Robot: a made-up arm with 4 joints.
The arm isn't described. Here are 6 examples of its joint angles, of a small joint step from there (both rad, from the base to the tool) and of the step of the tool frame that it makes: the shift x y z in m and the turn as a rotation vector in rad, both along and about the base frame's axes.
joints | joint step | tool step
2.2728 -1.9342 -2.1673 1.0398 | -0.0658 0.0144 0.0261 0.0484 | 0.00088 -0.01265 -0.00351 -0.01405 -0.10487 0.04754
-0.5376 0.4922 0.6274 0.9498 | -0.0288 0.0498 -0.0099 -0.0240 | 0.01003 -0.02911 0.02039 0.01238 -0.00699 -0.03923
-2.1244 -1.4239 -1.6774 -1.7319 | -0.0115 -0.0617 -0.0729 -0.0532 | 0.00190 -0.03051 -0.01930 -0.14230 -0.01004 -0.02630
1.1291 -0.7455 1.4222 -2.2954 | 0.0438 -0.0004 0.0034 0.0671 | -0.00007 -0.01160 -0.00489 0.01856 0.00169 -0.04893
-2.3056 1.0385 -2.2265 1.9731 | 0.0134 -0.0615 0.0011 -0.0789 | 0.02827 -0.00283 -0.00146 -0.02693 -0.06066 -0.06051
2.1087 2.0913 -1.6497 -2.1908 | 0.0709 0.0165 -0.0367 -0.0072 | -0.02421 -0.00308 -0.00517 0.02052 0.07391 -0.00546
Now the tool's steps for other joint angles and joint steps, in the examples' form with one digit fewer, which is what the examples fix.
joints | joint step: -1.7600 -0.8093 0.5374 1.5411 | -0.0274 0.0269 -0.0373 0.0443
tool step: -0.0022 0.0073 0.0021 -0.0188 -0.0153 0.0396
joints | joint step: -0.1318 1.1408 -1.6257 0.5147 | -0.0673 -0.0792 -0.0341 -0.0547
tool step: -0.0173 0.0028 0.0074 -0.0649 -0.0954 0.1040
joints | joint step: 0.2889 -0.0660 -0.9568 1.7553 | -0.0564 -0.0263 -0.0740 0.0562
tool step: -0.0398 -0.0399 0.0034 0.0518 -0.0070 0.0900
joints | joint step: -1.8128 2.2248 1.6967 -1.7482 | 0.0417 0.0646 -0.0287 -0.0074
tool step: 0.0100 -0.0175 -0.0082 0.0339 0.0364 0.0129
